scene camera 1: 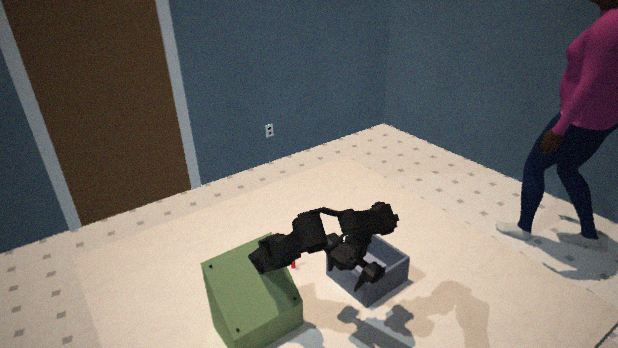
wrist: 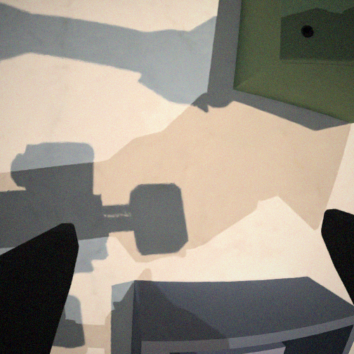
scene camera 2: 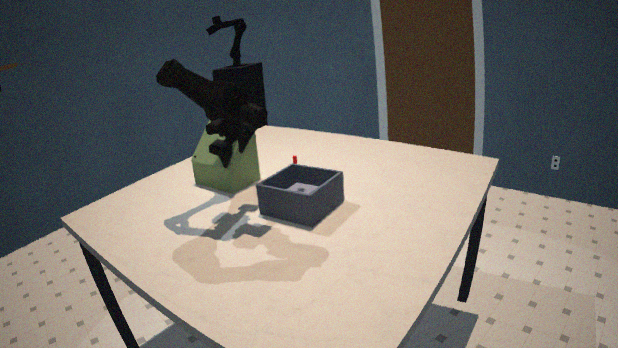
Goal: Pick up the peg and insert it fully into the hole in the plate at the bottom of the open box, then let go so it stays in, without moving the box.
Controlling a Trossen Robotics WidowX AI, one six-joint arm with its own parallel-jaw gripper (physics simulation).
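Places are measured from the arm's base along level axes (x up, y left, z back), in centimetres.
Pixels of known places: gripper, fingertip midpoint: (scene camera 1: 342,280) (scene camera 2: 233,160); arm's base at its link origin: (scene camera 1: 262,258).
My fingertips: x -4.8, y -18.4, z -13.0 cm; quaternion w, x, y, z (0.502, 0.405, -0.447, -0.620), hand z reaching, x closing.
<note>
Ahead of a thing's pixels: the offset from my fingertips to its middle. "*": to the spot under its first point.
The small red peg {dx -12.0, dy +27.7, dz -5.4 cm} (scene camera 1: 293,264) (scene camera 2: 295,159) stands on the table, close beyond the box in the scene camera 2 view. It does not show in the wrist view. The dark grey open box {dx -11.1, dy +6.6, dz -19.2 cm} (scene camera 1: 392,276) (scene camera 2: 284,204) (wrist: 200,305) sits on the table. The pale plate {* dx -10.2, dy +8.7, dz -22.0 cm} (scene camera 2: 312,188) lies at its bottom, with a dark hole showing in the scene camera 2 view. My gripper (scene camera 1: 344,278) (scene camera 2: 234,158) (wrist: 203,231) is open and empty, pointing down. It hangs above the table, in front of the green block and beside the box. In the scene camera 1 view the arm covers part of the box.
A green sloped block (scene camera 1: 250,290) (scene camera 2: 230,175) (wrist: 262,75) stands on the table beside the box, close to the arm. A black cabinet (scene camera 2: 252,82) with a thin dark arm stands beyond the table. A person in pink (scene camera 1: 592,75) stands at the right in the scene camera 1 view.
</note>
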